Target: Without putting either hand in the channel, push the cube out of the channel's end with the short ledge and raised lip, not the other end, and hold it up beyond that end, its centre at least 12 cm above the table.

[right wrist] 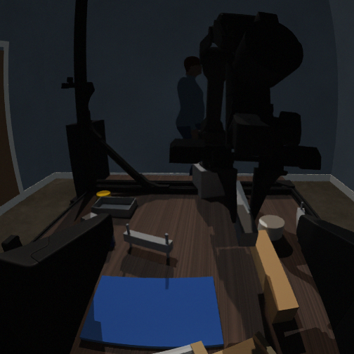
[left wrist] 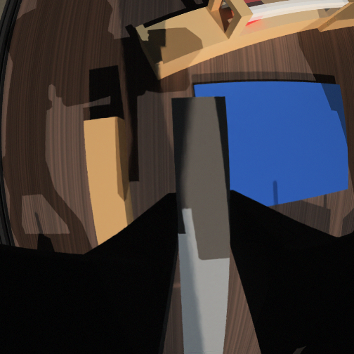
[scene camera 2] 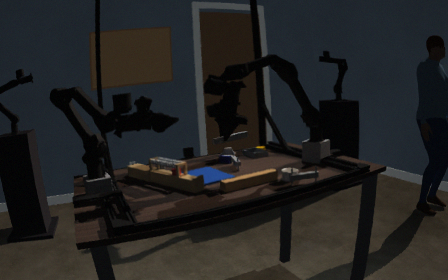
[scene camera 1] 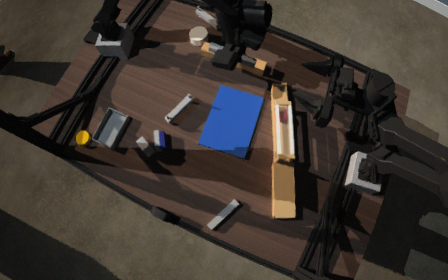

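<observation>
The red cube sits inside the wooden channel, under its pale top rails, near the end with the short ledge and raised lip. Part of the cube shows in the left wrist view. The other end has a long ledge. My left gripper is shut on a grey bar, held above the table, apart from the channel. My right gripper is open and empty, above and beside the short-ledge end.
A blue mat lies beside the channel. A long wooden block lies under the held bar, near a round pale cylinder. A grey handled bar, a grey tray and a loose bar lie farther off.
</observation>
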